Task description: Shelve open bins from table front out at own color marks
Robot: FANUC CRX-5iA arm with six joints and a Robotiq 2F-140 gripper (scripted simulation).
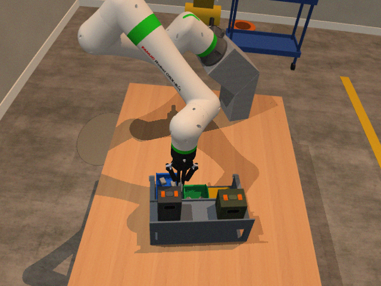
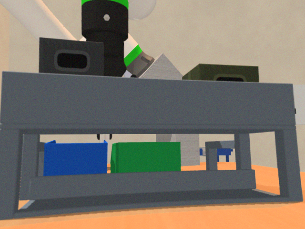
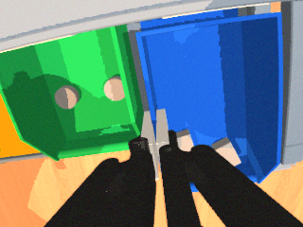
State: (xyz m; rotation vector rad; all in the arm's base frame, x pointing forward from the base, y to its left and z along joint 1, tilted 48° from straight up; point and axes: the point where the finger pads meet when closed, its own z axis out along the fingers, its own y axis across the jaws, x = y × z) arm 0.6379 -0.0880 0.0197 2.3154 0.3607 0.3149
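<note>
Now: hand 50 mm to the left of the blue bin and 40 mm above it. From my hand the other things lie so: black box 150 mm ahead, 30 mm to the right, 70 mm above; then olive box 110 mm ahead, 200 mm to the left, 60 mm above; then green bin 40 mm ahead, 70 mm to the left, 50 mm below.
</note>
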